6 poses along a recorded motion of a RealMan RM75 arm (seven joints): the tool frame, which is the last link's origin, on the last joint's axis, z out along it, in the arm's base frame.
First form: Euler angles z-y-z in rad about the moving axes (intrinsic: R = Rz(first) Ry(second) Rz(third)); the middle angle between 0 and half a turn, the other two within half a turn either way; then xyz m.
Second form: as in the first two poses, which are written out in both.
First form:
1: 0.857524 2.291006 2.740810 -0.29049 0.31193 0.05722
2: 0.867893 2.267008 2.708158 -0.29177 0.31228 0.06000
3: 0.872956 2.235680 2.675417 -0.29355 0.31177 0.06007
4: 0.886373 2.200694 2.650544 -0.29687 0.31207 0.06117
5: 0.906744 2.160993 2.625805 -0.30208 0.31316 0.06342
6: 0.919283 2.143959 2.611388 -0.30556 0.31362 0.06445
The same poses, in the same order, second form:
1: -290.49 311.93 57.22 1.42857 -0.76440 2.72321
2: -291.77 312.28 60.00 1.49298 -0.77027 2.67596
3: -293.55 311.77 60.07 1.55710 -0.77962 2.62101
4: -296.87 312.07 61.17 1.62347 -0.79320 2.56741
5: -302.08 313.16 63.42 1.70145 -0.80776 2.50690
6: -305.56 313.62 64.45 1.74356 -0.81079 2.47699
